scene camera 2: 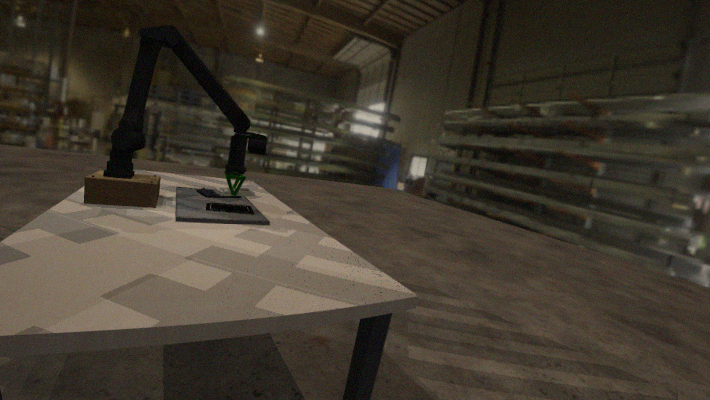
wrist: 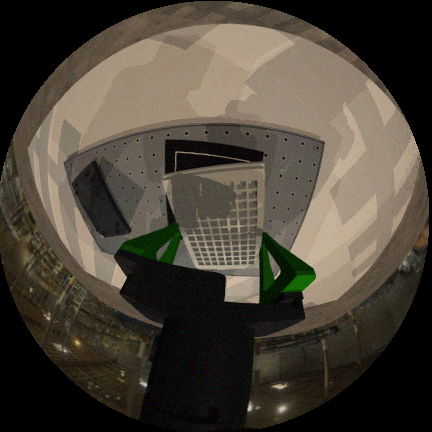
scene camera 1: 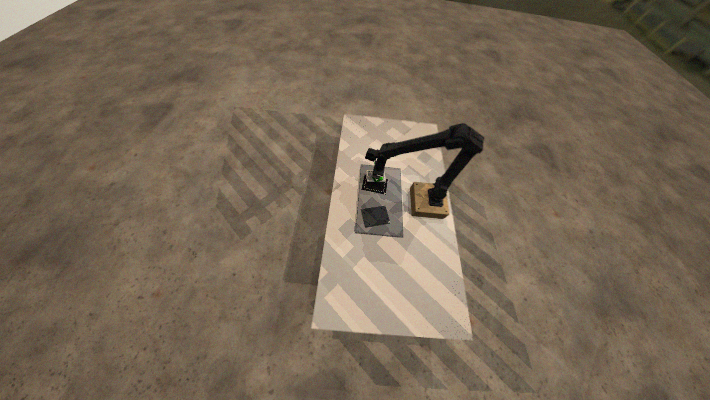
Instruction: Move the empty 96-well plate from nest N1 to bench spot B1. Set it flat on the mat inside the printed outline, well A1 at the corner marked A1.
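Frame: origin at the arm's base, x right, y ahead, z up, level; millimetres.
Seen in the pictures: gripper, fingertip midpoint: (scene camera 2: 232, 193) (wrist: 221, 230) (scene camera 1: 376, 176); arm's base at its link origin: (scene camera 2: 119, 175) (scene camera 1: 434, 197).
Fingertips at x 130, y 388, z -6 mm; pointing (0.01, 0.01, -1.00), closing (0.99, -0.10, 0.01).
Offsets run from my fingertips to a thing's top centre. "spot": to the spot under its first point. Level surfaces: height alone.
My gripper (scene camera 1: 376, 178) (scene camera 2: 235, 186) (wrist: 221, 230) has green fingers and is shut on the empty 96-well plate @(dx -1, dy +6, dz +15 mm) (scene camera 1: 374, 177) (wrist: 219, 213), a pale plate with a grid of wells. It holds the plate by its long sides over bench spot B1 @(spot: dx -53, dy +3, dz -61 mm) (scene camera 1: 374, 187) (scene camera 2: 230, 207) (wrist: 213, 155), a black patch with a thin white outline on the grey mat @(dz -62 mm) (scene camera 1: 393, 198) (scene camera 2: 191, 206) (wrist: 289, 181). Part of the outline shows beyond the plate's far edge in the wrist view. Nest N1 @(dx -270, dy -7, dz -41 mm) (scene camera 1: 375, 216) (scene camera 2: 208, 193) (wrist: 98, 201) is dark and empty beside it. I cannot read the A1 mark.
The mat lies on a white and grey patterned table @(dz -75 mm) (scene camera 1: 393, 278) (scene camera 2: 274, 270). The arm's wooden base block (scene camera 1: 418, 206) stands to the right of the mat. Warehouse shelving (scene camera 2: 496, 159) is far behind.
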